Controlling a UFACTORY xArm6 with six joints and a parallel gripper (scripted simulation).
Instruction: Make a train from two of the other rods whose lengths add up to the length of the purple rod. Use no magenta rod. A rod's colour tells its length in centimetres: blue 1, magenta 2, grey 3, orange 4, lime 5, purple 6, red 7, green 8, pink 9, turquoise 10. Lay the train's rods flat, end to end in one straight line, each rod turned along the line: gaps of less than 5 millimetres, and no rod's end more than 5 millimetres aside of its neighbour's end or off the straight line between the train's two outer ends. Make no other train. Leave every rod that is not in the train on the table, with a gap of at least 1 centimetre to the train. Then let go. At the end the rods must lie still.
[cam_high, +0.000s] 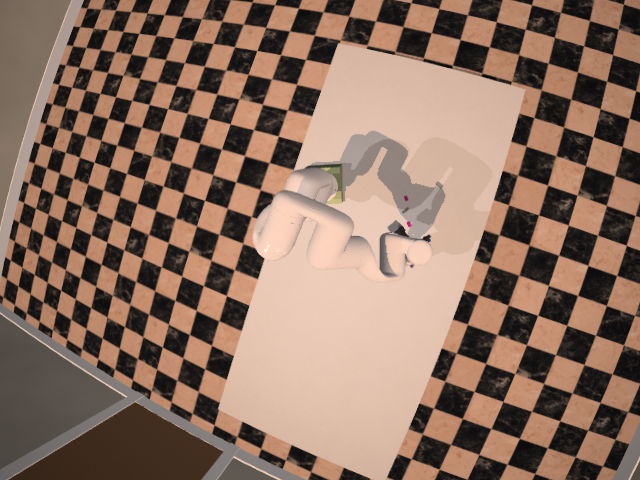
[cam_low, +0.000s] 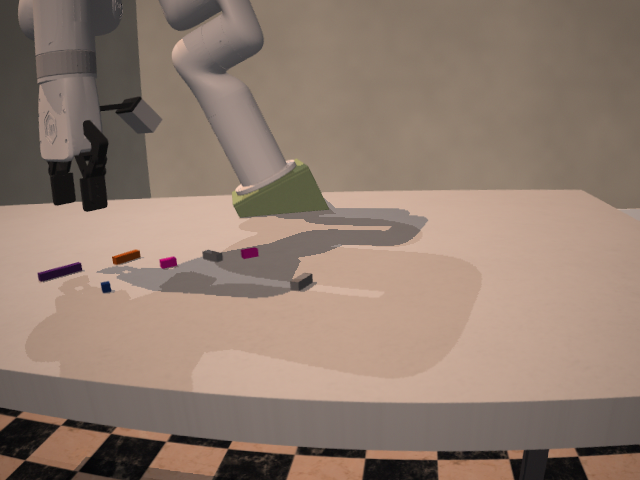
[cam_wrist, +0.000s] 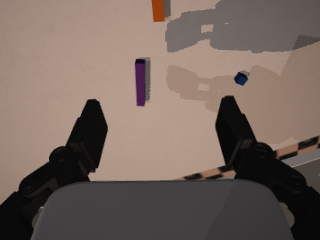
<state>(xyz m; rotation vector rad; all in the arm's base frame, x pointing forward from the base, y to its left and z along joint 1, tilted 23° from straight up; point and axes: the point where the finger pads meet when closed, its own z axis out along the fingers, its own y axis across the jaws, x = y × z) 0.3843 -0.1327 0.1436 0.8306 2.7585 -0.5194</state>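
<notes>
Now: the small blue rod 9 cm below my hand, 7 cm ahead of it and 6 cm to the left of it. From my hand the other things lie so: purple rod 9 cm below, 4 cm to the right, 1 cm ahead; then orange rod 9 cm below, 5 cm behind, 3 cm to the left.
</notes>
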